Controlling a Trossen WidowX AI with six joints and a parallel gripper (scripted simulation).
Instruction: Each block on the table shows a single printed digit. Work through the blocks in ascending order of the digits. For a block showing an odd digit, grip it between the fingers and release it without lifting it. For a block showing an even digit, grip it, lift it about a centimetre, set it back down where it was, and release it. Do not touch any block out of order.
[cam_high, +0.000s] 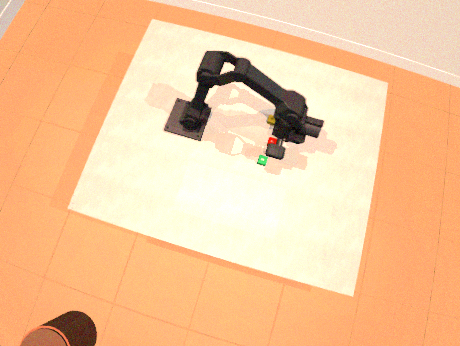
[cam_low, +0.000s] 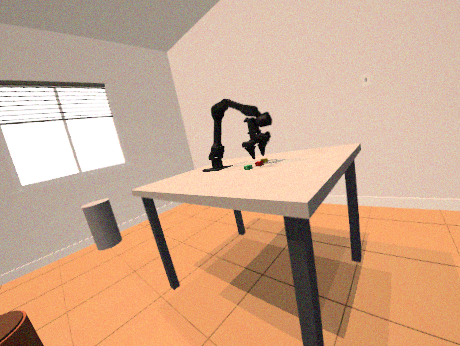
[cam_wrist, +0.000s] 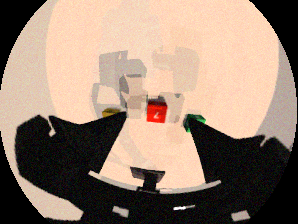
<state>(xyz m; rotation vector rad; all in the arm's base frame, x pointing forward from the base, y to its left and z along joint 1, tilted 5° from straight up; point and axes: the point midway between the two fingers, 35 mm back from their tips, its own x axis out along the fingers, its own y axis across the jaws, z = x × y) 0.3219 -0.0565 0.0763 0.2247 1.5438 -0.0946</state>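
Right now my gripper tip is 30 mm above the red block and 10 mm past it. Round my gripper tip: yellow block: 100 mm to the left, 30 mm below, 10 mm behind; then green block: 70 mm to the right, 40 mm behind, 30 mm below.
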